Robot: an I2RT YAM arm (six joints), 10 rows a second.
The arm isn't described. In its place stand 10 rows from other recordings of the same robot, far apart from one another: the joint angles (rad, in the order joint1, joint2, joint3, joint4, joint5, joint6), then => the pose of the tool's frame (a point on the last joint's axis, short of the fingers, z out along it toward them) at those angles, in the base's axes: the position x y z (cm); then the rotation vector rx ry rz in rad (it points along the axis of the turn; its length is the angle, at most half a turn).
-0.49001, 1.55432, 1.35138, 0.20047, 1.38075, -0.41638 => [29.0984 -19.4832 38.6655 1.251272 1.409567 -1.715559]
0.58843, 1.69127, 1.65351, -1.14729, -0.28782, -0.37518 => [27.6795 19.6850 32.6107 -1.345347 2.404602 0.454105]
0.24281, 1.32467, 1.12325, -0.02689, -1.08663, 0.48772 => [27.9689 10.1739 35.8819 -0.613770 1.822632 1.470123]
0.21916, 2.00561, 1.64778, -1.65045, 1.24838, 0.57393 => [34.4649 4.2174 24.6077 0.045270 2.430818 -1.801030]
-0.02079, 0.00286, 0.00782, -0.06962, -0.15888, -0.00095 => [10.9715 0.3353 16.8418 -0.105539 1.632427 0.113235]
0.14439, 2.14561, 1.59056, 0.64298, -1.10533, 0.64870 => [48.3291 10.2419 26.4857 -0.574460 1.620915 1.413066]
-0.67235, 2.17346, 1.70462, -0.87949, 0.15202, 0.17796 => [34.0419 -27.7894 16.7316 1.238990 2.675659 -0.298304]
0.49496, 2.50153, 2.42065, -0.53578, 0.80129, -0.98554 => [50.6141 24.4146 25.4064 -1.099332 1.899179 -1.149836]
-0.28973, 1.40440, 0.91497, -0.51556, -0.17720, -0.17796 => [26.9332 -7.3745 21.9583 0.076729 2.551166 0.048615]
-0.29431, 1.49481, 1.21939, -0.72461, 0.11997, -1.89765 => [29.6504 -9.4326 27.5839 -2.026581 2.032046 -0.827524]
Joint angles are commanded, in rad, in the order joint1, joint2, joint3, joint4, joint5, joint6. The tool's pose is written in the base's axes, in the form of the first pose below.
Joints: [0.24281 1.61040 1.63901 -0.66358 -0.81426 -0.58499]
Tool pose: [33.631 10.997 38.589 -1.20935 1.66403 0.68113]
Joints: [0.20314 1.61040 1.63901 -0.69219 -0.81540 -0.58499]
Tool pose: [33.871 9.623 38.367 -1.17341 1.70932 0.67264]
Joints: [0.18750 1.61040 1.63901 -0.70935 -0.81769 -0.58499]
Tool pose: [33.908 9.077 38.238 -1.15919 1.73124 0.67448]
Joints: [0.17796 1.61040 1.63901 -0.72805 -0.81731 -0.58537]
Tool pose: [33.879 8.732 38.096 -1.14987 1.75285 0.67796]
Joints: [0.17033 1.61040 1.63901 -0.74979 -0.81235 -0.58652]
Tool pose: [33.819 8.439 37.925 -1.14140 1.77847 0.67905]
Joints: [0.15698 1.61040 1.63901 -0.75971 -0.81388 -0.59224]
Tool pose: [33.861 7.980 37.855 -1.13324 1.78888 0.67468]
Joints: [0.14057 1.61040 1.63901 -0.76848 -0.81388 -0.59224]
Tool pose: [33.930 7.415 37.791 -1.11691 1.80429 0.66975]
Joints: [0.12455 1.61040 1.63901 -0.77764 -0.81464 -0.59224]
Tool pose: [33.982 6.865 37.726 -1.10094 1.81927 0.66614]
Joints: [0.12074 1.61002 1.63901 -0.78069 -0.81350 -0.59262]
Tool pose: [33.980 6.729 37.714 -1.09706 1.82380 0.66395]
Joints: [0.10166 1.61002 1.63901 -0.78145 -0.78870 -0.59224]
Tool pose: [34.150 6.022 37.665 -1.07147 1.84776 0.62721]
